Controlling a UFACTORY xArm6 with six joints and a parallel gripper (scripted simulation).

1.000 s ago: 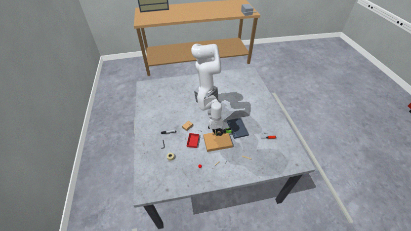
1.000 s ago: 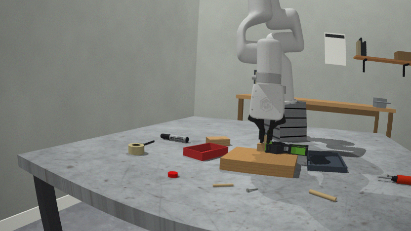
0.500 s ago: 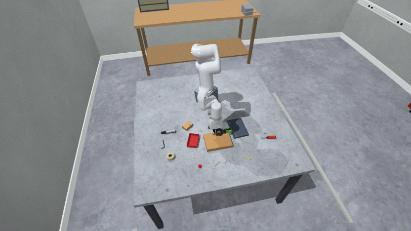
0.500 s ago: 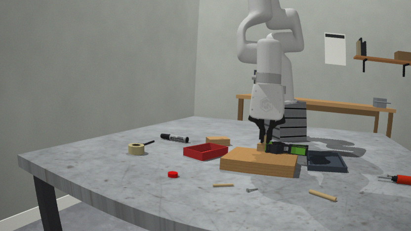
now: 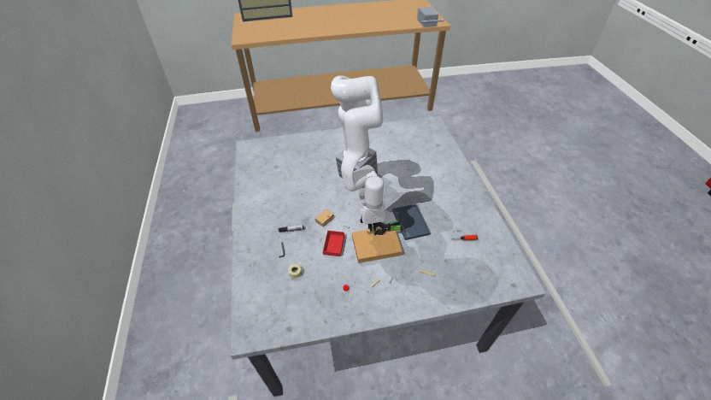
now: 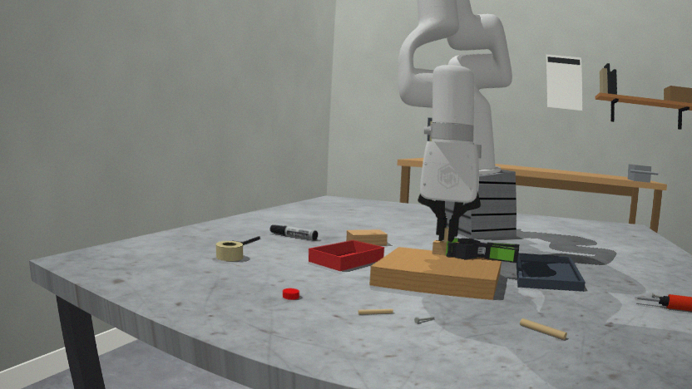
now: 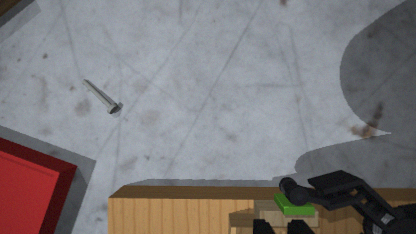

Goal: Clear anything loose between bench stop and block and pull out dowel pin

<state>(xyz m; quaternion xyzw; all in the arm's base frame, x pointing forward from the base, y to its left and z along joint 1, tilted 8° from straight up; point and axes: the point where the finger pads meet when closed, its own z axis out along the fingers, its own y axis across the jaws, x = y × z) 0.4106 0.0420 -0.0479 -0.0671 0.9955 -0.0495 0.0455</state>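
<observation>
My hand is 2 cm above the dowel pin. Round my hand: red tray (18 cm to the right, 7 cm below, 4 cm ahead); bench board (5 cm below, 5 cm ahead, 1 cm to the left); wooden block (4 cm below).
</observation>
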